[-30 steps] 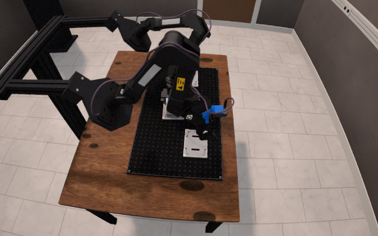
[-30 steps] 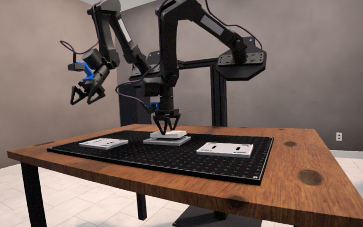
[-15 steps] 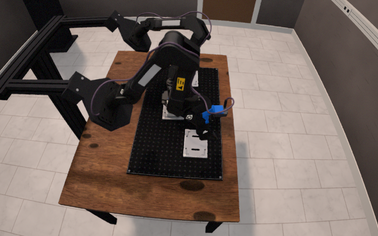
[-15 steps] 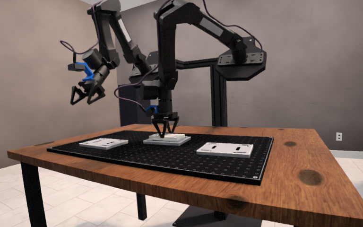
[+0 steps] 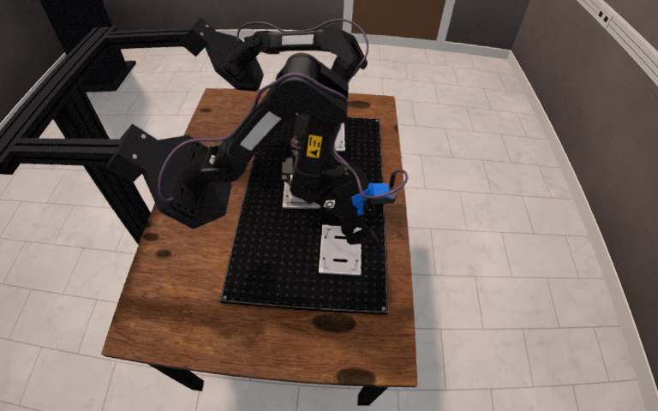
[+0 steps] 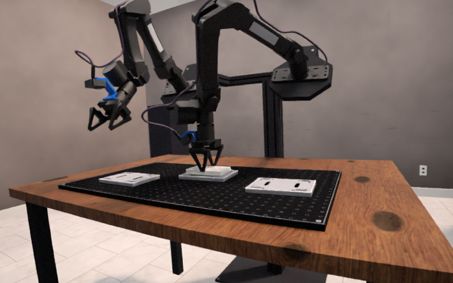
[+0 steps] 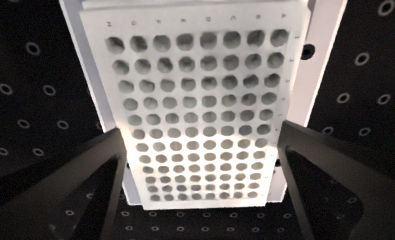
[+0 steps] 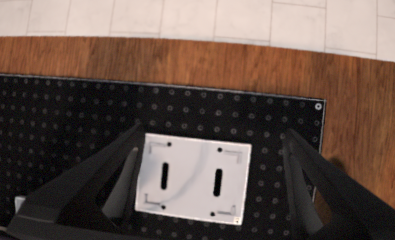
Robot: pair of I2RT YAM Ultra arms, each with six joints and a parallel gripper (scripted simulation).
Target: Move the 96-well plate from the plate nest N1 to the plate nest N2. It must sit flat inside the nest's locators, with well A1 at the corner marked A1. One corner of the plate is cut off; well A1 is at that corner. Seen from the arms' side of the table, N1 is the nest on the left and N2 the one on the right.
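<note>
Now: left hand 10 mm above the white 96-well plate. From my left hand the other things lie so: plate nest 230 mm to the right, 130 mm ahead, 30 mm below.
Right now my right hand is 260 mm to the right of the white 96-well plate, 210 mm past it and 160 mm above it. Round my right hand: plate nest 180 mm below, 80 mm behind, 30 mm to the left.
</note>
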